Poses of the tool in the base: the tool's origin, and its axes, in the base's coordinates. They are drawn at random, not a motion.
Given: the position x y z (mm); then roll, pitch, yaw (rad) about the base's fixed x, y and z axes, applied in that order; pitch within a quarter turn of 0, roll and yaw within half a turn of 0.
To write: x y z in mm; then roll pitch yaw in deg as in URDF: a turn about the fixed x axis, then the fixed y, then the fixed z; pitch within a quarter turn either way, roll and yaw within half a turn. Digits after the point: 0 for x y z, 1 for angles.
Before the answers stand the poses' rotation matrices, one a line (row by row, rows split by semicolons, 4 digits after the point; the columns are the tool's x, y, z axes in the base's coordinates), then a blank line. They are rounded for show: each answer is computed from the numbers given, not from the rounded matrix.
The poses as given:
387 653 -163 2.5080 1.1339 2.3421
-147 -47 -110 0.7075 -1.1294 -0.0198
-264 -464 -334 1.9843 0.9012 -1.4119
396 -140 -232 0.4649 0.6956 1.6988
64 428 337 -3.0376 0.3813 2.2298
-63 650 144 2.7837 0.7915 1.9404
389 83 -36 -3.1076 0.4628 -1.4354
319 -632 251 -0.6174 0.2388 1.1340
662 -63 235 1.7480 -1.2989 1.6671
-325 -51 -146 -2.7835 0.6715 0.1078
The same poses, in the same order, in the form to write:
-0.2950 0.2039 0.9335; 0.3034 0.9464 -0.1109; -0.9061 0.2505 -0.3410
0.4271 -0.5725 -0.6999; -0.0085 0.7715 -0.6362; 0.9042 0.2777 0.3247
0.0982 -0.2832 -0.9540; -0.6129 -0.7725 0.1662; -0.7841 0.5684 -0.2494
-0.0980 -0.9232 0.3715; 0.7614 0.1709 0.6254; -0.6408 0.3442 0.6862
-0.5684 0.8100 0.1446; 0.7338 0.5785 -0.3562; -0.3721 -0.0964 -0.9232
-0.2539 0.7834 0.5674; 0.6553 0.5707 -0.4948; -0.7114 0.2462 -0.6582
0.1208 -0.9923 -0.0266; -0.8866 -0.1199 0.4467; -0.4465 -0.0304 -0.8943
0.4110 -0.7968 -0.4430; 0.8804 0.2209 0.4197; -0.2365 -0.5625 0.7922
-0.0258 0.2666 0.9635; 0.2673 -0.9268 0.2637; 0.9633 0.2644 -0.0473
0.7783 -0.1160 -0.6170; 0.0842 -0.9546 0.2858; -0.6222 -0.2744 -0.7332

387 653 -163 143.7 65.0 134.2
-147 -47 -110 40.5 -64.7 -1.1
-264 -464 -334 113.7 51.6 -80.9
396 -140 -232 26.6 39.9 97.3
64 428 337 -174.0 21.8 127.8
-63 650 144 159.5 45.3 111.2
389 83 -36 -178.1 26.5 -82.2
319 -632 251 -35.4 13.7 65.0
662 -63 235 100.2 -74.4 95.5
-325 -51 -146 -159.5 38.5 6.2

